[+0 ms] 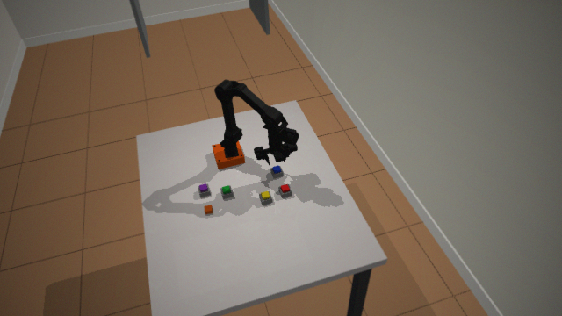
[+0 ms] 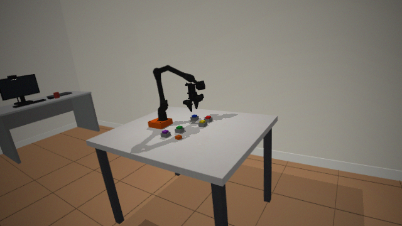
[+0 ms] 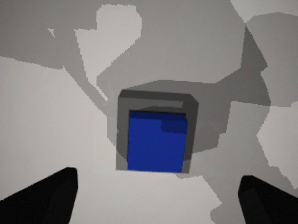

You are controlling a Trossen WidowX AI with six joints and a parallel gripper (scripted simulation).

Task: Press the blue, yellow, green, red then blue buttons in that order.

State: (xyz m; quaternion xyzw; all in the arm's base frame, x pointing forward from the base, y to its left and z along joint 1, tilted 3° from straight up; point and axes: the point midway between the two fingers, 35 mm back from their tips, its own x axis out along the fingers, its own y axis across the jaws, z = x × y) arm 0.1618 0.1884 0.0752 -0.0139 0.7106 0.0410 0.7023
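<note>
The blue button lies 5 cm below my gripper tip. Also, from my gripper tip: green button (25 cm to the right, 6 cm ahead, 5 cm below); red button (12 cm ahead, 5 cm below, 1 cm to the left); yellow button (14 cm ahead, 8 cm to the right, 5 cm below).
</note>
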